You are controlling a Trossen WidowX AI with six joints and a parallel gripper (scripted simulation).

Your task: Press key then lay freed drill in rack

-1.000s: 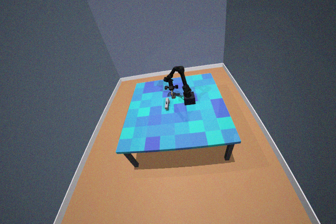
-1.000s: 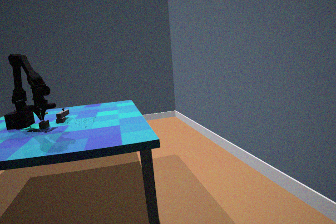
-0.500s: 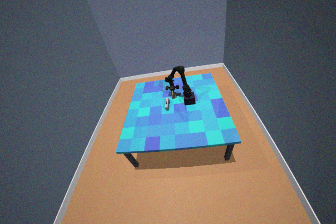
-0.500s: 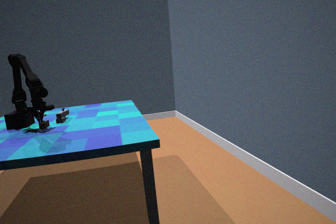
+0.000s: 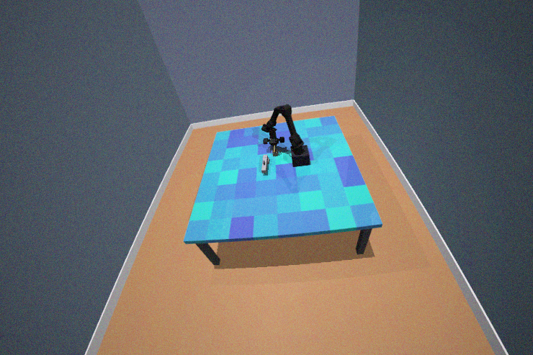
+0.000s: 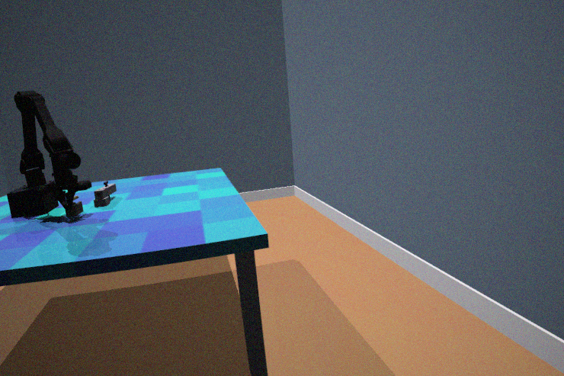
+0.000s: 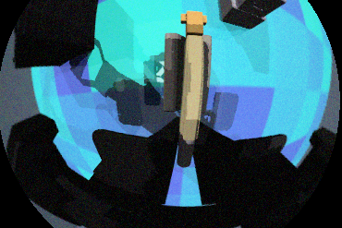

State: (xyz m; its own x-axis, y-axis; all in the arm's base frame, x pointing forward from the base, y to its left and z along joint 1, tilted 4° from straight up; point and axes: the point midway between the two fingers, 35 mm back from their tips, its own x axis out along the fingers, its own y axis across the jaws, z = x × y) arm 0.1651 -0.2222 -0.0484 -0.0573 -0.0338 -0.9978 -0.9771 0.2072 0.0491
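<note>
The drill shank is 1 cm ahead of my gripper tip, 4 cm to the left of it and 3 cm above it. From my gripper tip the other things lie so: dark key: 12 cm ahead, 22 cm to the left, 2 cm above; pale grey block: 12 cm ahead, 20 cm to the left, 1 cm above; brown rack: 1 cm ahead, 5 cm to the left, 1 cm below.
</note>
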